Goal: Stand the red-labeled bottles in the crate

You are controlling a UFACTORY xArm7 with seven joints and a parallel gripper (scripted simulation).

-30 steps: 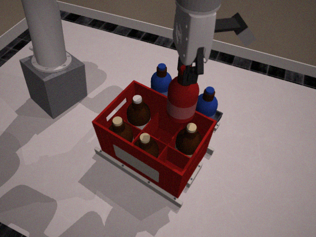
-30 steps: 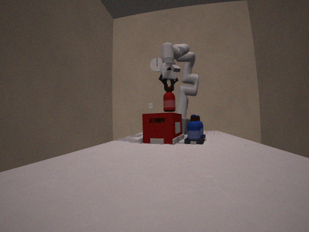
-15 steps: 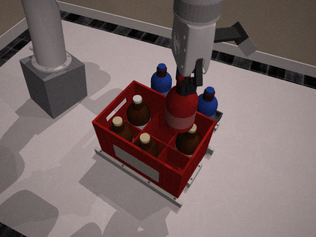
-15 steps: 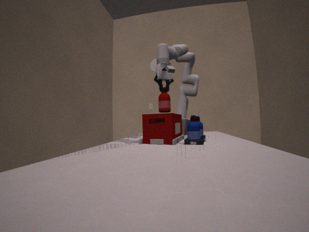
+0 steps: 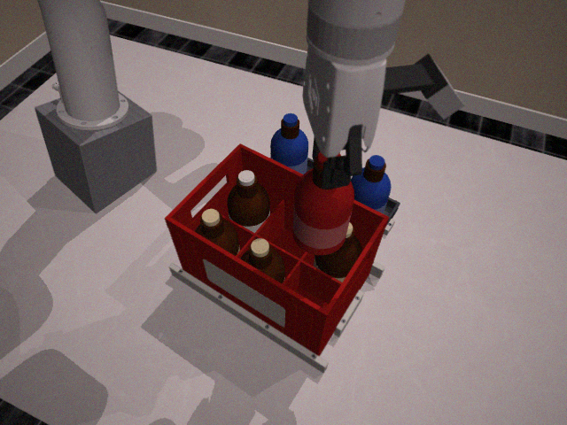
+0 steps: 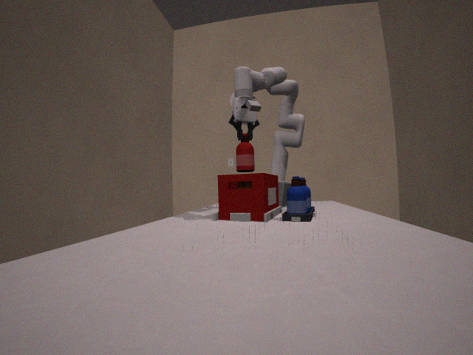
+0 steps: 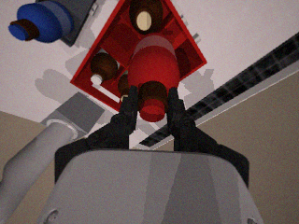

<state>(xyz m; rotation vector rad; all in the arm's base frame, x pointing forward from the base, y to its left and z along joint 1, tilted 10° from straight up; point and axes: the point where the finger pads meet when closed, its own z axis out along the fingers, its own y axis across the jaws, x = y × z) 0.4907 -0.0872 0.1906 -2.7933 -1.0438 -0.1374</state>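
The red-labeled bottle lies 7 cm below my hand. Round my hand: red crate: 25 cm below, 7 cm behind; dark tray: 32 cm below, 20 cm to the left, 8 cm behind.
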